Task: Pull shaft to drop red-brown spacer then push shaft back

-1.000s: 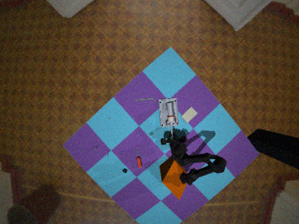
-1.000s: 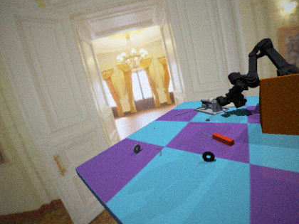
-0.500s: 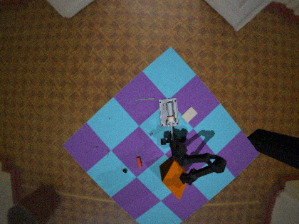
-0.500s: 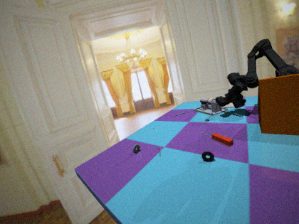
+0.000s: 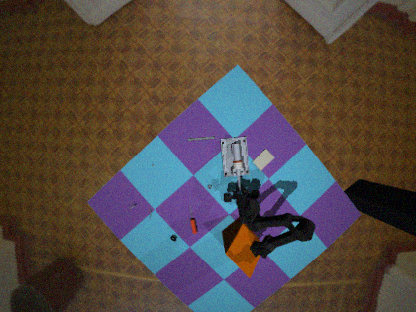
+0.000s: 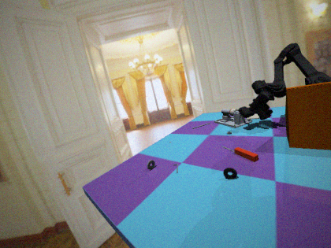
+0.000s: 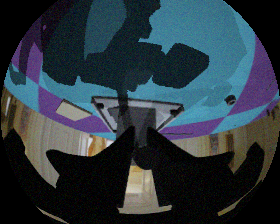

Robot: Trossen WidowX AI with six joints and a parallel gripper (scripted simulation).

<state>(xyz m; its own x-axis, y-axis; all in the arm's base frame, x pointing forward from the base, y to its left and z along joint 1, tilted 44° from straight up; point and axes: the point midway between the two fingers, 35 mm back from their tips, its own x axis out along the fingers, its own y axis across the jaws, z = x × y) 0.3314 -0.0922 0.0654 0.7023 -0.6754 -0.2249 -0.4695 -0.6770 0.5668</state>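
My gripper tip is 4 cm short of the thin shaft, 2 cm to the left of it and 2 cm below it. Also, from my gripper tip: card 2 cm ahead, 20 cm to the right, 5 cm below.
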